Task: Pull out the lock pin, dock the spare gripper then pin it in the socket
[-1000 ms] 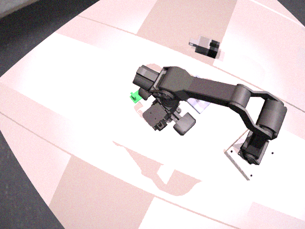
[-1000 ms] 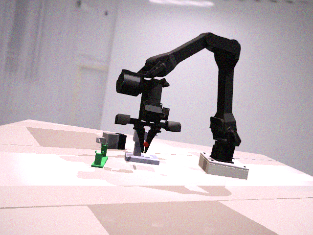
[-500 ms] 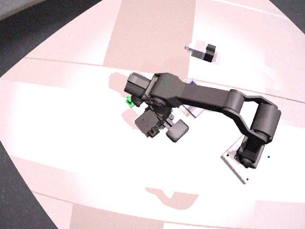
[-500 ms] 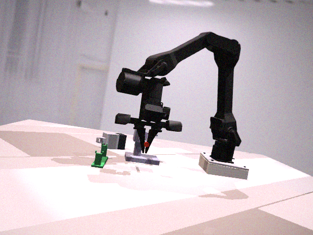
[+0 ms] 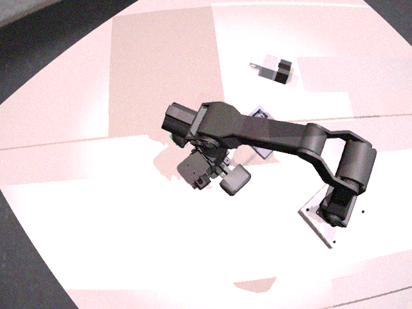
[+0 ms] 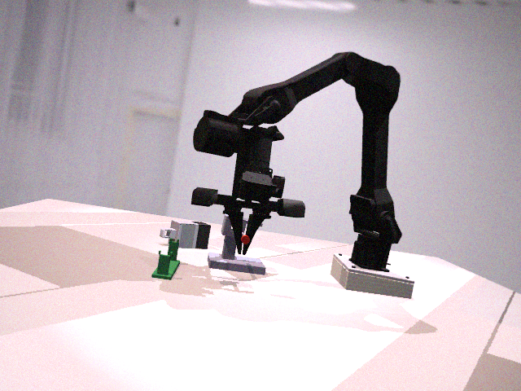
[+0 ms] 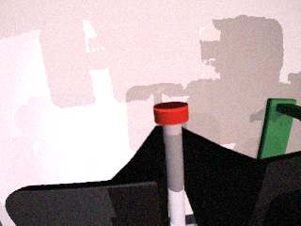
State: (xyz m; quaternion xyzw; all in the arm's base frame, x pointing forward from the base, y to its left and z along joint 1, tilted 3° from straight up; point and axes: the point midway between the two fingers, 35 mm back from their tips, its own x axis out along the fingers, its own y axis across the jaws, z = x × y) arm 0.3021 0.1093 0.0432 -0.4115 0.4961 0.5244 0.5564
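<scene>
Right now my gripper tip is 11 cm short of the green rack, 8 cm to the left of it and 3 cm above it. From my gripper tip the other things lie so: spare gripper (5 cm ahead, 34 cm to the right, 3 cm below); grey mount (3 cm behind, 17 cm to the right, 1 cm below).
</scene>
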